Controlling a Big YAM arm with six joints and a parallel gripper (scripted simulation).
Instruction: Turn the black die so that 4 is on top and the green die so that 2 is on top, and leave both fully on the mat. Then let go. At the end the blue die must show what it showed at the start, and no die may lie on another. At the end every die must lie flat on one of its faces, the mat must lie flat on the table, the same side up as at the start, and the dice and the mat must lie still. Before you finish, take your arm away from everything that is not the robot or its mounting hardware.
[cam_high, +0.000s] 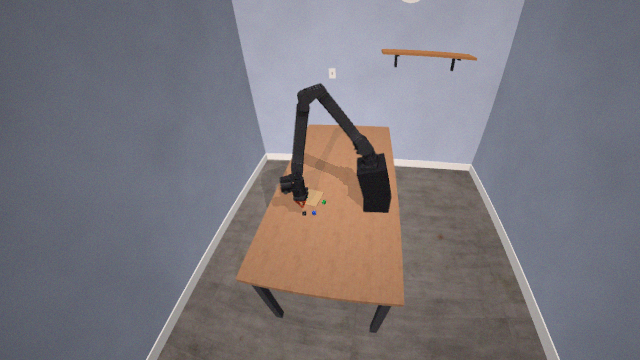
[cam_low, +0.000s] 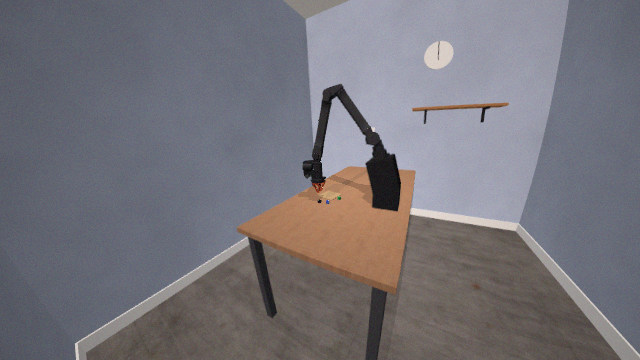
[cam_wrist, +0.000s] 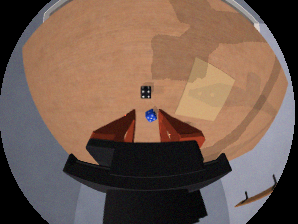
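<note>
The black die is 8 cm below my hand. Round my hand: green die 12 cm to the right, 8 cm below, 8 cm behind; blue die 8 cm below, 5 cm behind, 2 cm to the right; tan mat 15 cm to the right, 9 cm below, 3 cm ahead.
</note>
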